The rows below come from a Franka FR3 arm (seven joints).
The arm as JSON. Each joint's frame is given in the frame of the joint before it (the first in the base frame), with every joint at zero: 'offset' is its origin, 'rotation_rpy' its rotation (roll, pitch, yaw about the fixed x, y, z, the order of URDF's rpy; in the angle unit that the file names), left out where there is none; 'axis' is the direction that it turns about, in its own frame. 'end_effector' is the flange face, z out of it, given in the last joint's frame.
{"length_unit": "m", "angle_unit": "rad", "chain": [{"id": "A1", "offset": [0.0, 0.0, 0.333], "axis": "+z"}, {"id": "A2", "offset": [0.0, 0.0, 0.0], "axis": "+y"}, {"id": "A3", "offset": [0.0, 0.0, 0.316], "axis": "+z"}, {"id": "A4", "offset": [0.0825, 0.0, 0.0], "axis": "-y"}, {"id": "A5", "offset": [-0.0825, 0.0, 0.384], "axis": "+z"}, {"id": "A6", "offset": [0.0, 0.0, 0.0], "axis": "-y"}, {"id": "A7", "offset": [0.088, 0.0, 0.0], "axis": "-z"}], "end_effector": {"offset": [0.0, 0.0, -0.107], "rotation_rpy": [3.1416, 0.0, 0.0]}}
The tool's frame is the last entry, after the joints.
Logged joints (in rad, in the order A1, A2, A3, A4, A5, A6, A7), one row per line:
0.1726 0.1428 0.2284 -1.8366 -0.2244 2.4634 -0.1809
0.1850 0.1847 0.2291 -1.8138 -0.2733 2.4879 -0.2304
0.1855 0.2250 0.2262 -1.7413 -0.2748 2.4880 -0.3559
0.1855 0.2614 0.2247 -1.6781 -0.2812 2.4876 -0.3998
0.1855 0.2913 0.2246 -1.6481 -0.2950 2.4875 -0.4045
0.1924 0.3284 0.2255 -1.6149 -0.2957 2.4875 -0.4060
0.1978 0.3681 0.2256 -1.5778 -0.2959 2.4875 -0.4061
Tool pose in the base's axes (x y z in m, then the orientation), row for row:
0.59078 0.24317 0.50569 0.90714 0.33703 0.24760 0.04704
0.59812 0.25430 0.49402 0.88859 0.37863 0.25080 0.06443
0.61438 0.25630 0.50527 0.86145 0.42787 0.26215 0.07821
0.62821 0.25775 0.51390 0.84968 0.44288 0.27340 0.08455
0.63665 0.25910 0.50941 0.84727 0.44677 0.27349 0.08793
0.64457 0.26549 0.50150 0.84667 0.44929 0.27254 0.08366
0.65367 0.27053 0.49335 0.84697 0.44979 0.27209 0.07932
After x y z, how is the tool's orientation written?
As a quaternion, x y z w.
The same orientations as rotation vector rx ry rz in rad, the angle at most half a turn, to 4 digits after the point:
2.7675 1.0282 0.7554
2.6826 1.1430 0.7571
2.5793 1.2811 0.7849
2.5346 1.3211 0.8155
2.5224 1.3301 0.8142
2.5269 1.3409 0.8134
2.5343 1.3459 0.8142

